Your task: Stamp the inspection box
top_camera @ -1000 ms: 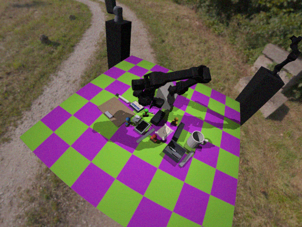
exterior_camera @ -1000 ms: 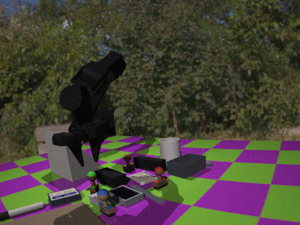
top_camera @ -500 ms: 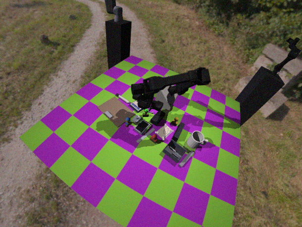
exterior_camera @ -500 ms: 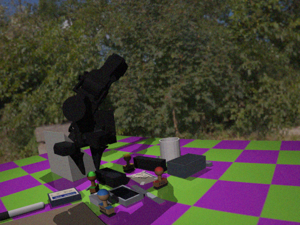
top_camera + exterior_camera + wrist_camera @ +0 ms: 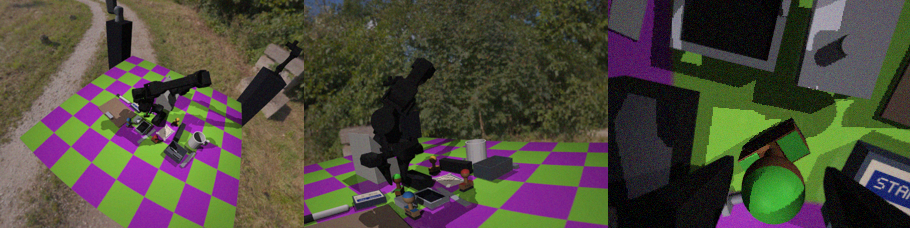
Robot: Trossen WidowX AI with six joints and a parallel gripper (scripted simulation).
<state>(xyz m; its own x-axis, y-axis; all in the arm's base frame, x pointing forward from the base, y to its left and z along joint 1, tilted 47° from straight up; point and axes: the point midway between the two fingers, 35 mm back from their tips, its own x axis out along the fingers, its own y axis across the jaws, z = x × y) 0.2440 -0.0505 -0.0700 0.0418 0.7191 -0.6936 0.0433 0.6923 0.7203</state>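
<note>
My gripper tip is now 20 mm above the green-knobbed stamp. The rest, counted from my gripper tip: ink pad 100 mm ahead, 30 mm to the left, 40 mm below; blue-knobbed stamp 120 mm ahead, 60 mm to the right, 20 mm below; labelled stamp box 40 mm behind, 90 mm to the right, 30 mm below.
</note>
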